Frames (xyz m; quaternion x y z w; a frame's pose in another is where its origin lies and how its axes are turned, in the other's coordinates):
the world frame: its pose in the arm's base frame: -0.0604 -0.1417 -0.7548 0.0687 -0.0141 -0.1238 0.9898
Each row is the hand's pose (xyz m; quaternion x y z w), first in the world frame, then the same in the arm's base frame.
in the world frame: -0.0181 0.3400 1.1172 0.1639 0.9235 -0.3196 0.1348
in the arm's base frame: -0.0455 0.0411 0.3986 0.2903 0.9139 -0.2673 0.0956
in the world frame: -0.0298 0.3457 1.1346 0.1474 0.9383 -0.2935 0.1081
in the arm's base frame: -0.0562 0.0472 0.4165 0.2736 0.9292 -0.2374 0.0738
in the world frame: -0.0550 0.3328 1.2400 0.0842 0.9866 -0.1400 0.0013
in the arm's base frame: -0.0885 0.0270 0.5188 -0.2075 -0.9757 0.0698 0.0079
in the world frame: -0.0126 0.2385 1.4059 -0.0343 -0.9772 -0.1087 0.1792
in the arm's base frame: -0.0778 -0.0960 0.6704 -0.1411 -0.9581 -0.1974 0.1525
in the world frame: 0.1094 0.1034 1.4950 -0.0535 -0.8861 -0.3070 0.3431
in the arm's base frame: 0.0036 -0.2676 0.7411 -0.1348 -0.8542 -0.4080 0.2928
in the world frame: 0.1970 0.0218 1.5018 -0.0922 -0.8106 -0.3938 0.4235
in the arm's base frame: 0.0683 -0.3684 0.7374 -0.1570 -0.7699 -0.4992 0.3653
